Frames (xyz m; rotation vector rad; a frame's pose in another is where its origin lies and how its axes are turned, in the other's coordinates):
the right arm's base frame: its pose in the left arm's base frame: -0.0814 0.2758 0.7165 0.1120 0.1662 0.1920
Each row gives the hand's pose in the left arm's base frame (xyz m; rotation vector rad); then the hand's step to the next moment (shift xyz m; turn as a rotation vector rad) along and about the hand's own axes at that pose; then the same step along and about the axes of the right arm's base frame.
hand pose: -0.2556 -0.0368 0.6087 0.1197 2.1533 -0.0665
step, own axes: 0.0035 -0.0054 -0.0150 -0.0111 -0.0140 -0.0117
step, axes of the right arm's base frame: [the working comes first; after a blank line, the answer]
step, axes of the left arm's base frame: -0.0149 -0.0037 0.0054 -0.0052 -0.0135 0.0157

-0.0160 -0.0003 0.0030 -0.0101 -0.0102 0.0158
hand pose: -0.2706 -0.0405 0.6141 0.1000 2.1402 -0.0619
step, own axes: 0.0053 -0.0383 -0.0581 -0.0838 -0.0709 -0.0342
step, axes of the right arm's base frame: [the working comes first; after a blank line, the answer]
step, axes of the left arm's base frame: -0.0552 -0.0330 0.0271 0.0097 -0.0717 0.0894

-0.0641 -0.0188 0.0201 -0.0186 -0.0604 0.0961
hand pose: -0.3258 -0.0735 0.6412 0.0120 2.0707 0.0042
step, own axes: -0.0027 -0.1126 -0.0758 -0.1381 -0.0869 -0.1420
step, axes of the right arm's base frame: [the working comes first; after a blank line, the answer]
step, axes of the left arm's base frame: -0.0660 -0.1125 0.0378 -0.0590 -0.0880 0.1886

-0.0920 -0.0930 0.0362 -0.1035 -0.0514 0.1828
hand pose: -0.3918 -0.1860 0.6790 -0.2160 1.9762 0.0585
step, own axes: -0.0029 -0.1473 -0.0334 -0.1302 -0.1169 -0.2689
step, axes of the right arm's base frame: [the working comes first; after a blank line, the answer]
step, axes of the left arm's base frame: -0.0027 -0.1490 0.0247 -0.1714 -0.1363 0.2345

-0.0361 -0.1417 0.0379 -0.2290 -0.0724 0.2127
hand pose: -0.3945 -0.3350 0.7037 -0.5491 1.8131 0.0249
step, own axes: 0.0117 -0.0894 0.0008 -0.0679 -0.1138 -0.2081
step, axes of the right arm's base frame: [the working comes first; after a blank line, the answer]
step, axes of the left arm's base frame: 0.0321 -0.0834 0.0122 -0.1306 -0.1378 0.1575

0.0126 -0.0856 0.0254 -0.1780 -0.0910 0.1446
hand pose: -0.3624 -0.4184 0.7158 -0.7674 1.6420 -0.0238
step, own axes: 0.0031 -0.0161 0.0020 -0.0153 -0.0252 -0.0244
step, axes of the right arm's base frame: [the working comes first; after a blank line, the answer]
step, axes of the left arm's base frame: 0.0092 -0.0132 0.0037 -0.0097 -0.0218 0.0299

0.0057 -0.0141 0.0065 -0.0183 -0.0157 0.0297
